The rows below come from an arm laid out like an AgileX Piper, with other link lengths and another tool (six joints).
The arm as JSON. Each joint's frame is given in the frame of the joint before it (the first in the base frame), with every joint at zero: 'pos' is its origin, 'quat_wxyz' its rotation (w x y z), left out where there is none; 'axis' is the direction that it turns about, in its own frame. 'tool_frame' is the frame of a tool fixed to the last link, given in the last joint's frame.
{
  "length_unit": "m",
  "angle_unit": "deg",
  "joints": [
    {
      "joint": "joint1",
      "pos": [
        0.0,
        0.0,
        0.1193
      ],
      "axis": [
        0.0,
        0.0,
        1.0
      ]
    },
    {
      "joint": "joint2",
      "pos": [
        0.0,
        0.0,
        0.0
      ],
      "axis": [
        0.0,
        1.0,
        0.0
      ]
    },
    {
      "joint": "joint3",
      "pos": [
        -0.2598,
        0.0,
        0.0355
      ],
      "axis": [
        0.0,
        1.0,
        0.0
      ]
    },
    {
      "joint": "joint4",
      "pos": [
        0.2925,
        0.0,
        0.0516
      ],
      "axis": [
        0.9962,
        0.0,
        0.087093
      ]
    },
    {
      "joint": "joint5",
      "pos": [
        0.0,
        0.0,
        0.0
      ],
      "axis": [
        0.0,
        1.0,
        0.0
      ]
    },
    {
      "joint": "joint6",
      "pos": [
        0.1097,
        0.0,
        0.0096
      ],
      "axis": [
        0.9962,
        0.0,
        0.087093
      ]
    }
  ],
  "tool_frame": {
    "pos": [
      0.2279,
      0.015,
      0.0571
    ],
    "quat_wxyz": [
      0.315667,
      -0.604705,
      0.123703,
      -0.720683
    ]
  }
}
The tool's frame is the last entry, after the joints.
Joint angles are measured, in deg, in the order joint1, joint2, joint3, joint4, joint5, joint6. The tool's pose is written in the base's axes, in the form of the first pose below.
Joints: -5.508 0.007 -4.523 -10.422 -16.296 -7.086
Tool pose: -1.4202 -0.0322 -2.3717 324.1 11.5 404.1
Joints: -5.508 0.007 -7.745 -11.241 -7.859 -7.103
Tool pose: -1.5349 0.0122 -2.3296 334.1 2.9 393.1
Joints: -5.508 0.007 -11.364 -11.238 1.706 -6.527
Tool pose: -1.6448 0.0905 -2.2635 340.8 -9.2 379.5
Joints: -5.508 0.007 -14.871 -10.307 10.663 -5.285
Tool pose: -1.7207 0.1871 -2.1826 342.4 -20.0 366.8
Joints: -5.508 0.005 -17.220 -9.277 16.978 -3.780
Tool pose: -1.7602 0.2680 -2.1110 341.5 -26.3 355.9
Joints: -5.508 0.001 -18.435 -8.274 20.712 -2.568
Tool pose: -1.7761 0.3240 -2.0577 340.8 -28.9 347.4
